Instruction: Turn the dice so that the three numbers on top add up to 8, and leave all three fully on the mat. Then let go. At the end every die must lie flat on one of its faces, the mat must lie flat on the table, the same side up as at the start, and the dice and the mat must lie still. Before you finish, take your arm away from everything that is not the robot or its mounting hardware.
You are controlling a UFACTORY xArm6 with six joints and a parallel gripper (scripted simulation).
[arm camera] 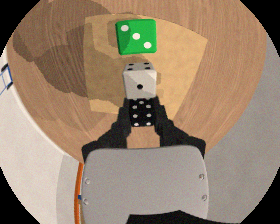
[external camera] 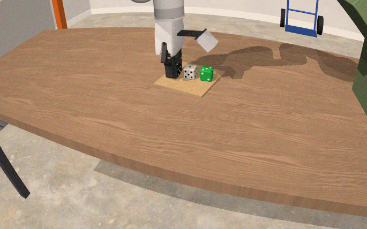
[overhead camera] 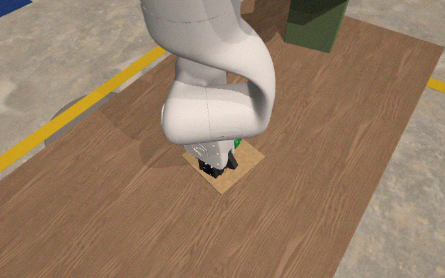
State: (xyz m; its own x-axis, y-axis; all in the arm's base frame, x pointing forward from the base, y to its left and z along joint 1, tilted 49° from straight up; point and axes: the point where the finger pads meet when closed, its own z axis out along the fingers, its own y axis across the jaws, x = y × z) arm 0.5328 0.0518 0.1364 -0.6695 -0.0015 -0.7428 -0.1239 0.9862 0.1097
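My hand is 10 mm above the black die. From my hand the other things lie so: tan mat: 40 mm behind, 20 mm below, 10 mm to the right; then white die: 40 mm behind, 10 mm to the right, 10 mm below; then green die: 90 mm behind, 20 mm to the right, 10 mm below.
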